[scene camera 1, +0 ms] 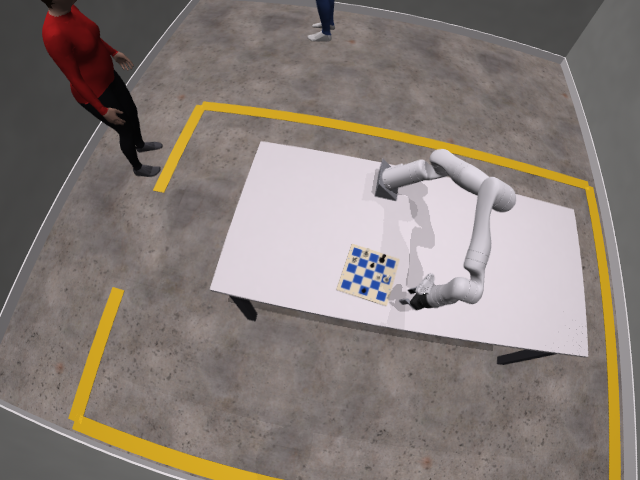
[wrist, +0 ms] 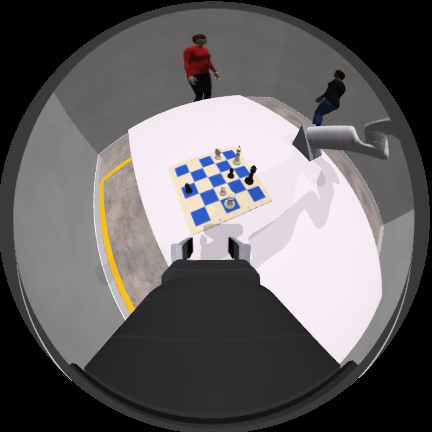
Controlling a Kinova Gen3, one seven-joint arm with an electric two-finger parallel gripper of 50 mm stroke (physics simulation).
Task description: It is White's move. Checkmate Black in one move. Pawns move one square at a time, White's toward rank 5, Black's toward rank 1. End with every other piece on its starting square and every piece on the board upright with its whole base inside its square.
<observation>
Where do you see a blue-and-cream chessboard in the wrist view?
203,208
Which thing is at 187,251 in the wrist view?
My gripper.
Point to a blue-and-cream chessboard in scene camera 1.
356,276
</observation>
